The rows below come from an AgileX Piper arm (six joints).
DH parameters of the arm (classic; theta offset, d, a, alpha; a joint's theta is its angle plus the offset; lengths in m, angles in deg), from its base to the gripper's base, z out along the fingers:
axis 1: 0 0.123 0 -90
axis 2: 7.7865 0 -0.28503 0
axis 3: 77.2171 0 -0.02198 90
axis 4: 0 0.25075 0 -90
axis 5: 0 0 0 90
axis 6: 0 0.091 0 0
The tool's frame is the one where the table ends.
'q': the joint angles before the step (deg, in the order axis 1, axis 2, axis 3, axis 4, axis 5, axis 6). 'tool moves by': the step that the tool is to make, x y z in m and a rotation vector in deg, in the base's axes. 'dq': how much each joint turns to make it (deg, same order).
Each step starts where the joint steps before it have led.
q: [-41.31 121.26 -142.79 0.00 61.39 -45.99]
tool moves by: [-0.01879 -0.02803 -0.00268 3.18 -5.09 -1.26]
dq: [-5.31 0.74 0.00 7.70 -2.12 -1.39]
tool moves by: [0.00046 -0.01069 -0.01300 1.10 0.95 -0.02]
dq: [-0.99 1.57 0.01 0.97 -0.01 -1.01]
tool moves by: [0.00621 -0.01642 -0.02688 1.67 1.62 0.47]
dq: [-0.94 3.29 -0.01 1.35 -0.72 -1.72]
